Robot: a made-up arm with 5 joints.
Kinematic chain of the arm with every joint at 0, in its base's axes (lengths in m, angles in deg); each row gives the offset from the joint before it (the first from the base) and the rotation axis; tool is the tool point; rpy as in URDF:
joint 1: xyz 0 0 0.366 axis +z
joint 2: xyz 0 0 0 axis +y
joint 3: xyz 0.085 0 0.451 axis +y
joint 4: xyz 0.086 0 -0.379 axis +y
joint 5: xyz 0.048 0 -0.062 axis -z
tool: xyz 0 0 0 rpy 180 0 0
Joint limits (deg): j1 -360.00..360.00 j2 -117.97..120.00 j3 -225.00..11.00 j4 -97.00..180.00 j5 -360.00..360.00
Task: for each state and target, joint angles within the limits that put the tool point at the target. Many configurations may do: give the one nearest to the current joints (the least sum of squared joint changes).
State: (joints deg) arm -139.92 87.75 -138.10 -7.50 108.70
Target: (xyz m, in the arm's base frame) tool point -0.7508 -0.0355 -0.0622
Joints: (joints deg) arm -177.29 90.15 -113.13 -9.43 108.70
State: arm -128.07 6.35 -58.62 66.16 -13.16
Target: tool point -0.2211 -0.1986 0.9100
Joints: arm -138.07 -28.41 -69.27 67.12 -13.16
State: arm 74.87 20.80 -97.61 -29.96 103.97
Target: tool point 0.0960 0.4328 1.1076
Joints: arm 77.49 4.46 -116.19 -28.09 103.97
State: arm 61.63 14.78 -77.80 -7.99 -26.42
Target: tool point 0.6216 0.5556 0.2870
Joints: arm 41.79 60.57 -103.50 -3.76 -26.42
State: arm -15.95 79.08 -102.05 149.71 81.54
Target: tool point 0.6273 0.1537 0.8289
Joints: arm 13.77 31.13 -139.14 141.30 81.54
